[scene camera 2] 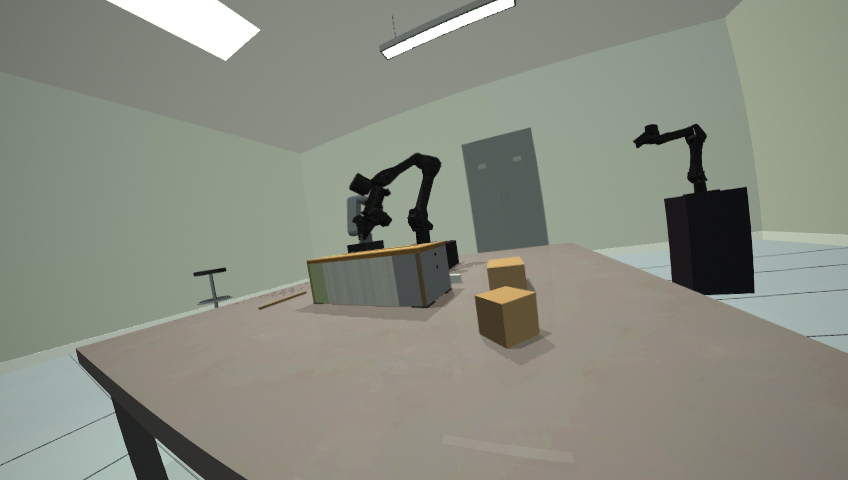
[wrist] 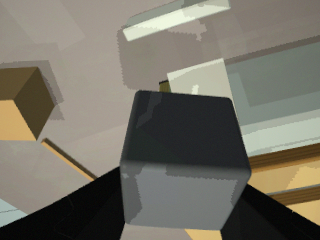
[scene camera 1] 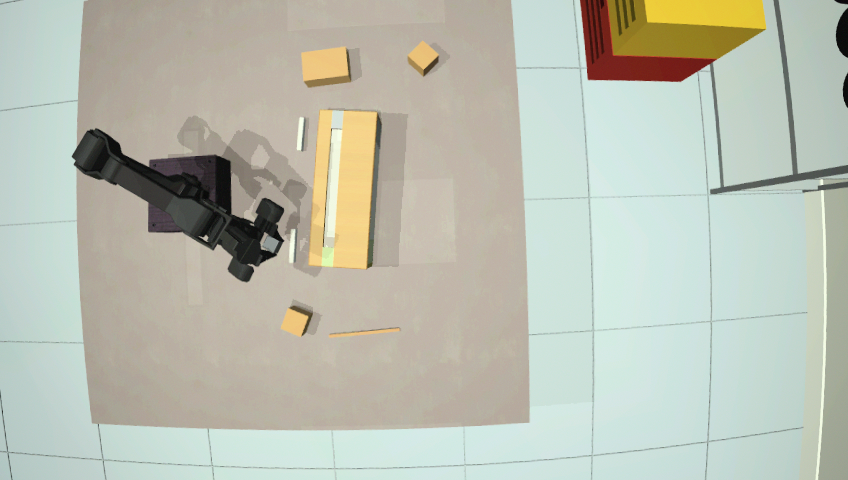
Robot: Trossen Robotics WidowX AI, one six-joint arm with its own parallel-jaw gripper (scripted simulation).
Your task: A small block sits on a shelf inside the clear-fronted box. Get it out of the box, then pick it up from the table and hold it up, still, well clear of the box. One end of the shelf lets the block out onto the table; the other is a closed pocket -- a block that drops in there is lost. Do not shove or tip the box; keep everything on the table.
Labels:
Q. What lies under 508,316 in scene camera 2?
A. A tan cube.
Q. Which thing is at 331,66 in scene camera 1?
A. A tan slab.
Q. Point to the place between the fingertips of my gripper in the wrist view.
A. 174,179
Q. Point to a tan slab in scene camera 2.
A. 510,272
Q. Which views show my gripper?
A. Scene camera 2, the wrist view and scene camera 1: all of them.

